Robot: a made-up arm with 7 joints. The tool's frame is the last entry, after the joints. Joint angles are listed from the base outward.
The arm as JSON. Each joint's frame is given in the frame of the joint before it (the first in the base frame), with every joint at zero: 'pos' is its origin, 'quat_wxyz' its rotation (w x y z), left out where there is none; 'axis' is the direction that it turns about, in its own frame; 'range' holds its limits. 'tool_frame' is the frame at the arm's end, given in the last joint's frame.
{
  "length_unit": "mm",
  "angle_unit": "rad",
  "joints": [
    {
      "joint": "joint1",
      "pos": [
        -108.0,
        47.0,
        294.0
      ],
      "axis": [
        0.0,
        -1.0,
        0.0
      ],
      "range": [
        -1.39,
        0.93
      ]
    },
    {
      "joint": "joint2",
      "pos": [
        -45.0,
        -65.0,
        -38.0
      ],
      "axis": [
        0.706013,
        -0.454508,
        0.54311
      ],
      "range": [
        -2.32,
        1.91
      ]
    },
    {
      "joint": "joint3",
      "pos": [
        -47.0,
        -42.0,
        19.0
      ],
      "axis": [
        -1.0,
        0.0,
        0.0
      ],
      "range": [
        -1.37,
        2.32
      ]
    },
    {
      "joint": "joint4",
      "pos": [
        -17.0,
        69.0,
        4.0
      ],
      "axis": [
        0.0,
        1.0,
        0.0
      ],
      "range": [
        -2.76,
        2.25
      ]
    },
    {
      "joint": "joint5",
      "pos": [
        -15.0,
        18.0,
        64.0
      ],
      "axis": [
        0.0,
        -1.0,
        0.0
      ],
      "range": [
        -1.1,
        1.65
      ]
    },
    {
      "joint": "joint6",
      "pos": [
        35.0,
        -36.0,
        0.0
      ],
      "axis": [
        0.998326,
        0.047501,
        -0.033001
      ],
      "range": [
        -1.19,
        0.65
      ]
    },
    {
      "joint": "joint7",
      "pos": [
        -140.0,
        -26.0,
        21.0
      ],
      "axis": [
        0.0,
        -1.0,
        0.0
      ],
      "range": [
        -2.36,
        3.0
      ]
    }
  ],
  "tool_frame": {
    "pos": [
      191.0,
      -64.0,
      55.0
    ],
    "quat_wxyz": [
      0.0,
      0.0,
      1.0,
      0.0
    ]
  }
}
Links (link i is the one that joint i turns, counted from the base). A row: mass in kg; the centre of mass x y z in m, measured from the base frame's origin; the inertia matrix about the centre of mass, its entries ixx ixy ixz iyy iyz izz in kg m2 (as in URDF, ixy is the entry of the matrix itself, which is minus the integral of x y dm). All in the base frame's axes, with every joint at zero. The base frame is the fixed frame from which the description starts. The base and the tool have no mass.
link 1: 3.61; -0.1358 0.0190 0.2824; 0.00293 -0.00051 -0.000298 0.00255 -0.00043 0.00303
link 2: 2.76; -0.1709 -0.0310 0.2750; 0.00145 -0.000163 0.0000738 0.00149 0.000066 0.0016
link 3: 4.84; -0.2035 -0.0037 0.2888; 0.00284 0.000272 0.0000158 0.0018 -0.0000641 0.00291
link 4: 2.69; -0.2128 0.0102 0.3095; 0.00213 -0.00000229 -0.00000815 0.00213 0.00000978 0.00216
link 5: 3.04; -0.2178 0.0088 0.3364; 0.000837 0.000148 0 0.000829 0 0.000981
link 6: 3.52; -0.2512 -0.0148 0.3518; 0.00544 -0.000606 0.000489 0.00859 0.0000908 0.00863
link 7: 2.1; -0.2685 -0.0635 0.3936; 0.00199 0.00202 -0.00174 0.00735 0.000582 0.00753
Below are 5 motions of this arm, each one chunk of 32 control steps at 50 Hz.
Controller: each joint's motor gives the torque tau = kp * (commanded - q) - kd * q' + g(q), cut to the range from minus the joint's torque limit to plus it. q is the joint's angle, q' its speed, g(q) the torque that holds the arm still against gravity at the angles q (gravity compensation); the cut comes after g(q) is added. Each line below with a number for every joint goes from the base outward.
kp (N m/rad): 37 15 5.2 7.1 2 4.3 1.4
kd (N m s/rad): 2.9 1 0.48 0.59 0.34 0.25 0.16
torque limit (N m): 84 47 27 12 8.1 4.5 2.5
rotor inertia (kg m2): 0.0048 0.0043 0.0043 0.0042 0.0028 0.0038 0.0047
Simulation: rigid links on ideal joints. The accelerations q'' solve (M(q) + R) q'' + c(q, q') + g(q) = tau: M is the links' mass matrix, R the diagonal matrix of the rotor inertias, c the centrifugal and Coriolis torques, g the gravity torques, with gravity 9.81 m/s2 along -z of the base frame. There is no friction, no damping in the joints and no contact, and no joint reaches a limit. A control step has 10 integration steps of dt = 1/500 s. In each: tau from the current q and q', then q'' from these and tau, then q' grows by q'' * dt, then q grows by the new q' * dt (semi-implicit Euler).
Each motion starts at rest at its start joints. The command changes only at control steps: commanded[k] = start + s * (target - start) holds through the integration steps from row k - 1 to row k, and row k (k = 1, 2, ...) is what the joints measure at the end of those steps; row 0 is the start. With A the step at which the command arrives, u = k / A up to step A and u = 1 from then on. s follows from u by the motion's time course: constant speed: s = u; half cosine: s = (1 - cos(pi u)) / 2; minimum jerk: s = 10 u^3 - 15 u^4 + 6 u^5; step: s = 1 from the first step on.
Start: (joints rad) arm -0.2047 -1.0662 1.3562 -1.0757 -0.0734 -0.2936 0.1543
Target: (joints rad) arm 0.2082 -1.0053 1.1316 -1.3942 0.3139 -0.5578 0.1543
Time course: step
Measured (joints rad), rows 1 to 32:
1: -0.1848 -1.0902 1.3623 -1.1203 -0.0825 -0.2918 0.1449
2: -0.1489 -1.1230 1.3707 -1.1868 -0.0853 -0.2990 0.1268
3: -0.1090 -1.1462 1.3762 -1.2443 -0.0744 -0.3180 0.1073
4: -0.0692 -1.1570 1.3768 -1.2879 -0.0529 -0.3447 0.0900
5: -0.0308 -1.1563 1.3718 -1.3195 -0.0256 -0.3747 0.0774
6: 0.0055 -1.1460 1.3611 -1.3418 0.0040 -0.4048 0.0704
7: 0.0397 -1.1281 1.3452 -1.3578 0.0334 -0.4328 0.0694
8: 0.0717 -1.1046 1.3250 -1.3698 0.0614 -0.4580 0.0739
9: 0.1018 -1.0775 1.3013 -1.3794 0.0877 -0.4803 0.0834
10: 0.1299 -1.0486 1.2754 -1.3881 0.1125 -0.5001 0.0969
11: 0.1561 -1.0198 1.2480 -1.3966 0.1362 -0.5179 0.1138
12: 0.1804 -0.9923 1.2203 -1.4053 0.1594 -0.5344 0.1333
13: 0.2026 -0.9673 1.1928 -1.4144 0.1827 -0.5502 0.1548
14: 0.2227 -0.9455 1.1662 -1.4237 0.2064 -0.5656 0.1779
15: 0.2406 -0.9273 1.1411 -1.4329 0.2307 -0.5810 0.2021
16: 0.2560 -0.9128 1.1178 -1.4420 0.2555 -0.5963 0.2270
17: 0.2689 -0.9019 1.0966 -1.4505 0.2806 -0.6115 0.2520
18: 0.2794 -0.8943 1.0777 -1.4582 0.3058 -0.6265 0.2767
19: 0.2874 -0.8898 1.0612 -1.4650 0.3307 -0.6410 0.3006
20: 0.2930 -0.8879 1.0470 -1.4707 0.3550 -0.6545 0.3233
21: 0.2965 -0.8882 1.0353 -1.4753 0.3781 -0.6667 0.3443
22: 0.2978 -0.8903 1.0260 -1.4787 0.3999 -0.6770 0.3630
23: 0.2974 -0.8939 1.0189 -1.4809 0.4199 -0.6851 0.3791
24: 0.2953 -0.8985 1.0140 -1.4820 0.4379 -0.6906 0.3924
25: 0.2919 -0.9040 1.0111 -1.4821 0.4537 -0.6933 0.4026
26: 0.2874 -0.9101 1.0103 -1.4813 0.4672 -0.6930 0.4096
27: 0.2820 -0.9166 1.0115 -1.4797 0.4782 -0.6896 0.4135
28: 0.2758 -0.9234 1.0145 -1.4774 0.4866 -0.6833 0.4144
29: 0.2691 -0.9304 1.0193 -1.4745 0.4925 -0.6743 0.4124
30: 0.2621 -0.9376 1.0258 -1.4710 0.4957 -0.6629 0.4078
31: 0.2549 -0.9448 1.0339 -1.4672 0.4965 -0.6496 0.4008
32: 0.2475 -0.9520 1.0435 -1.4631 0.4950 -0.6348 0.3917

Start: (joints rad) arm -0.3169 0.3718 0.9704 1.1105 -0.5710 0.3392 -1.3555
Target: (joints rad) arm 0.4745 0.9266 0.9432 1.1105 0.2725 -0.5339 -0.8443
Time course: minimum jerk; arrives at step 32
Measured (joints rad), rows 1 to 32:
1: -0.3169 0.3718 0.9704 1.1105 -0.5710 0.3392 -1.3555
2: -0.3167 0.3718 0.9703 1.1105 -0.5711 0.3390 -1.3556
3: -0.3162 0.3718 0.9699 1.1104 -0.5713 0.3385 -1.3558
4: -0.3150 0.3720 0.9692 1.1104 -0.5718 0.3370 -1.3563
5: -0.3126 0.3727 0.9677 1.1104 -0.5727 0.3341 -1.3575
6: -0.3085 0.3742 0.9653 1.1105 -0.5741 0.3290 -1.3594
7: -0.3022 0.3770 0.9618 1.1109 -0.5761 0.3209 -1.3624
8: -0.2933 0.3814 0.9571 1.1117 -0.5784 0.3092 -1.3666
9: -0.2812 0.3879 0.9511 1.1130 -0.5810 0.2933 -1.3720
10: -0.2657 0.3969 0.9439 1.1150 -0.5835 0.2727 -1.3786
11: -0.2467 0.4087 0.9355 1.1177 -0.5858 0.2473 -1.3862
12: -0.2239 0.4235 0.9262 1.1211 -0.5872 0.2168 -1.3946
13: -0.1974 0.4414 0.9162 1.1252 -0.5874 0.1814 -1.4035
14: -0.1673 0.4623 0.9059 1.1299 -0.5857 0.1413 -1.4123
15: -0.1340 0.4862 0.8955 1.1349 -0.5816 0.0969 -1.4205
16: -0.0977 0.5130 0.8855 1.1400 -0.5743 0.0489 -1.4274
17: -0.0588 0.5423 0.8762 1.1449 -0.5631 -0.0020 -1.4323
18: -0.0179 0.5739 0.8679 1.1492 -0.5474 -0.0550 -1.4344
19: 0.0247 0.6073 0.8608 1.1525 -0.5266 -0.1088 -1.4329
20: 0.0684 0.6422 0.8551 1.1544 -0.5002 -0.1623 -1.4268
21: 0.1127 0.6780 0.8510 1.1545 -0.4676 -0.2139 -1.4154
22: 0.1569 0.7143 0.8486 1.1526 -0.4289 -0.2621 -1.3982
23: 0.2004 0.7504 0.8481 1.1483 -0.3839 -0.3055 -1.3750
24: 0.2428 0.7858 0.8495 1.1416 -0.3331 -0.3428 -1.3458
25: 0.2833 0.8200 0.8529 1.1325 -0.2769 -0.3730 -1.3112
26: 0.3215 0.8526 0.8582 1.1212 -0.2162 -0.3959 -1.2721
27: 0.3569 0.8829 0.8654 1.1081 -0.1520 -0.4116 -1.2297
28: 0.3890 0.9106 0.8744 1.0937 -0.0856 -0.4212 -1.1854
29: 0.4177 0.9354 0.8850 1.0786 -0.0180 -0.4260 -1.1407
30: 0.4425 0.9568 0.8967 1.0636 0.0492 -0.4280 -1.0970
31: 0.4636 0.9747 0.9094 1.0492 0.1148 -0.4289 -1.0553
32: 0.4809 0.9886 0.9227 1.0361 0.1775 -0.4304 -1.0167

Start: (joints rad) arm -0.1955 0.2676 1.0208 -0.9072 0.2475 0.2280 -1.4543
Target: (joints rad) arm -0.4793 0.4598 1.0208 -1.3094 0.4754 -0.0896 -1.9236
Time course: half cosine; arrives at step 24
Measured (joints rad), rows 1 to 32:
1: -0.1956 0.2677 1.0208 -0.9072 0.2475 0.2279 -1.4543
2: -0.1959 0.2682 1.0211 -0.9073 0.2475 0.2275 -1.4545
3: -0.1969 0.2695 1.0216 -0.9077 0.2475 0.2264 -1.4551
4: -0.1987 0.2717 1.0224 -0.9090 0.2476 0.2240 -1.4565
5: -0.2017 0.2750 1.0238 -0.9116 0.2476 0.2201 -1.4591
6: -0.2061 0.2796 1.0255 -0.9160 0.2476 0.2141 -1.4633
7: -0.2121 0.2854 1.0278 -0.9227 0.2479 0.2058 -1.4694
8: -0.2200 0.2925 1.0304 -0.9320 0.2484 0.1949 -1.4779
9: -0.2296 0.3008 1.0334 -0.9441 0.2493 0.1814 -1.4889
10: -0.2411 0.3101 1.0366 -0.9592 0.2509 0.1654 -1.5025
11: -0.2544 0.3203 1.0400 -0.9772 0.2533 0.1469 -1.5189
12: -0.2693 0.3312 1.0434 -0.9980 0.2566 0.1264 -1.5380
13: -0.2856 0.3426 1.0468 -1.0212 0.2610 0.1042 -1.5595
14: -0.3030 0.3542 1.0499 -1.0465 0.2666 0.0806 -1.5834
15: -0.3212 0.3658 1.0526 -1.0734 0.2736 0.0564 -1.6091
16: -0.3400 0.3772 1.0550 -1.1013 0.2819 0.0319 -1.6365
17: -0.3588 0.3881 1.0567 -1.1295 0.2917 0.0077 -1.6651
18: -0.3774 0.3984 1.0578 -1.1575 0.3029 -0.0156 -1.6944
19: -0.3954 0.4079 1.0582 -1.1846 0.3153 -0.0374 -1.7239
20: -0.4123 0.4164 1.0578 -1.2102 0.3288 -0.0572 -1.7532
21: -0.4280 0.4238 1.0565 -1.2338 0.3431 -0.0747 -1.7818
22: -0.4420 0.4301 1.0543 -1.2549 0.3581 -0.0893 -1.8091
23: -0.4541 0.4353 1.0511 -1.2731 0.3734 -0.1008 -1.8347
24: -0.4642 0.4392 1.0470 -1.2882 0.3887 -0.1088 -1.8581
25: -0.4722 0.4420 1.0420 -1.2999 0.4036 -0.1134 -1.8789
26: -0.4782 0.4441 1.0365 -1.3083 0.4179 -0.1147 -1.8969
27: -0.4825 0.4459 1.0305 -1.3138 0.4312 -0.1131 -1.9118
28: -0.4855 0.4474 1.0244 -1.3169 0.4432 -0.1093 -1.9237
29: -0.4873 0.4488 1.0183 -1.3182 0.4538 -0.1040 -1.9328
30: -0.4884 0.4503 1.0124 -1.3182 0.4628 -0.0978 -1.9394
31: -0.4888 0.4518 1.0068 -1.3175 0.4705 -0.0912 -1.9439
32: -0.4888 0.4534 1.0017 -1.3163 0.4768 -0.0849 -1.9466

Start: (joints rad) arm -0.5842 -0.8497 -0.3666 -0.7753 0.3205 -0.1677 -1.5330
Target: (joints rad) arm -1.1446 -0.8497 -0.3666 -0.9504 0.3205 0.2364 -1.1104
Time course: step
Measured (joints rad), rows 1 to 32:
1: -0.6315 -0.8543 -0.3475 -0.8365 0.3032 -0.1322 -1.5526
2: -0.7124 -0.8633 -0.3135 -0.9267 0.2849 -0.0669 -1.5796
3: -0.7929 -0.8719 -0.2773 -0.9960 0.2813 0.0034 -1.5947
4: -0.8640 -0.8768 -0.2431 -1.0367 0.2912 0.0688 -1.5921
5: -0.9247 -0.8766 -0.2133 -1.0540 0.3085 0.1257 -1.5717
6: -0.9760 -0.8718 -0.1903 -1.0554 0.3274 0.1727 -1.5357
7: -1.0188 -0.8633 -0.1757 -1.0472 0.3440 0.2100 -1.4876
8: -1.0541 -0.8528 -0.1704 -1.0336 0.3565 0.2387 -1.4316
9: -1.0825 -0.8418 -0.1748 -1.0177 0.3646 0.2597 -1.3715
10: -1.1051 -0.8316 -0.1882 -1.0013 0.3688 0.2742 -1.3105
11: -1.1226 -0.8233 -0.2094 -0.9857 0.3701 0.2827 -1.2515
12: -1.1359 -0.8174 -0.2368 -0.9712 0.3695 0.2857 -1.1964
13: -1.1460 -0.8141 -0.2683 -0.9580 0.3679 0.2838 -1.1464
14: -1.1537 -0.8131 -0.3021 -0.9463 0.3659 0.2778 -1.1023
15: -1.1596 -0.8140 -0.3365 -0.9358 0.3637 0.2685 -1.0643
16: -1.1643 -0.8164 -0.3697 -0.9263 0.3614 0.2570 -1.0323
17: -1.1680 -0.8197 -0.4006 -0.9179 0.3588 0.2447 -1.0059
18: -1.1711 -0.8234 -0.4282 -0.9104 0.3559 0.2325 -0.9846
19: -1.1736 -0.8271 -0.4519 -0.9037 0.3525 0.2215 -0.9680
20: -1.1756 -0.8306 -0.4714 -0.8978 0.3487 0.2122 -0.9557
21: -1.1771 -0.8336 -0.4865 -0.8927 0.3443 0.2052 -0.9473
22: -1.1782 -0.8361 -0.4972 -0.8885 0.3394 0.2005 -0.9424
23: -1.1788 -0.8381 -0.5039 -0.8853 0.3343 0.1981 -0.9408
24: -1.1789 -0.8395 -0.5068 -0.8831 0.3291 0.1978 -0.9421
25: -1.1785 -0.8405 -0.5064 -0.8819 0.3239 0.1992 -0.9462
26: -1.1776 -0.8412 -0.5031 -0.8818 0.3189 0.2019 -0.9526
27: -1.1762 -0.8416 -0.4974 -0.8829 0.3141 0.2056 -0.9612
28: -1.1744 -0.8420 -0.4898 -0.8850 0.3098 0.2099 -0.9717
29: -1.1723 -0.8423 -0.4806 -0.8882 0.3060 0.2145 -0.9837
30: -1.1698 -0.8427 -0.4702 -0.8924 0.3028 0.2191 -0.9968
31: -1.1670 -0.8432 -0.4591 -0.8974 0.3002 0.2235 -1.0109
32: -1.1641 -0.8438 -0.4474 -0.9031 0.2983 0.2276 -1.0254

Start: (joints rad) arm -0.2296 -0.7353 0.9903 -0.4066 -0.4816 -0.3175 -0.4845
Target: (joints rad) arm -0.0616 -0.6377 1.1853 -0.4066 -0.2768 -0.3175 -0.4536
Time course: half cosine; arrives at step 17
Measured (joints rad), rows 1 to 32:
1: -0.2296 -0.7352 0.9903 -0.4066 -0.4816 -0.3175 -0.4845
2: -0.2293 -0.7349 0.9902 -0.4064 -0.4816 -0.3177 -0.4843
3: -0.2286 -0.7341 0.9900 -0.4061 -0.4815 -0.3180 -0.4839
4: -0.2272 -0.7325 0.9898 -0.4055 -0.4812 -0.3183 -0.4832
5: -0.2248 -0.7301 0.9895 -0.4046 -0.4805 -0.3187 -0.4821
6: -0.2211 -0.7267 0.9893 -0.4033 -0.4792 -0.3189 -0.4805
7: -0.2159 -0.7223 0.9893 -0.4017 -0.4770 -0.3187 -0.4785
8: -0.2091 -0.7171 0.9899 -0.3999 -0.4737 -0.3182 -0.4762
9: -0.2006 -0.7109 0.9912 -0.3978 -0.4693 -0.3172 -0.4737
10: -0.1905 -0.7041 0.9934 -0.3957 -0.4634 -0.3157 -0.4712
11: -0.1790 -0.6969 0.9970 -0.3936 -0.4561 -0.3137 -0.4689
12: -0.1664 -0.6893 1.0021 -0.3917 -0.4474 -0.3114 -0.4670
13: -0.1529 -0.6817 1.0089 -0.3902 -0.4374 -0.3089 -0.4655
14: -0.1389 -0.6742 1.0176 -0.3892 -0.4262 -0.3064 -0.4647
15: -0.1249 -0.6671 1.0283 -0.3887 -0.4140 -0.3040 -0.4646
16: -0.1112 -0.6605 1.0410 -0.3890 -0.4011 -0.3020 -0.4652
17: -0.0983 -0.6546 1.0556 -0.3899 -0.3877 -0.3006 -0.4665
18: -0.0864 -0.6494 1.0719 -0.3914 -0.3743 -0.3001 -0.4684
19: -0.0759 -0.6450 1.0897 -0.3934 -0.3611 -0.3005 -0.4706
20: -0.0668 -0.6411 1.1085 -0.3958 -0.3484 -0.3019 -0.4728
21: -0.0592 -0.6377 1.1279 -0.3984 -0.3366 -0.3042 -0.4747
22: -0.0530 -0.6347 1.1474 -0.4011 -0.3257 -0.3073 -0.4760
23: -0.0481 -0.6320 1.1668 -0.4037 -0.3159 -0.3108 -0.4765
24: -0.0444 -0.6296 1.1856 -0.4063 -0.3071 -0.3146 -0.4762
25: -0.0419 -0.6275 1.2033 -0.4088 -0.2993 -0.3185 -0.4749
26: -0.0403 -0.6258 1.2199 -0.4112 -0.2926 -0.3221 -0.4727
27: -0.0395 -0.6243 1.2349 -0.4135 -0.2867 -0.3255 -0.4696
28: -0.0395 -0.6232 1.2482 -0.4157 -0.2816 -0.3284 -0.4659
29: -0.0400 -0.6224 1.2596 -0.4177 -0.2773 -0.3309 -0.4616
30: -0.0410 -0.6219 1.2691 -0.4197 -0.2736 -0.3330 -0.4569
31: -0.0424 -0.6217 1.2765 -0.4215 -0.2704 -0.3345 -0.4521
32: -0.0440 -0.6218 1.2819 -0.4231 -0.2676 -0.3356 -0.4472

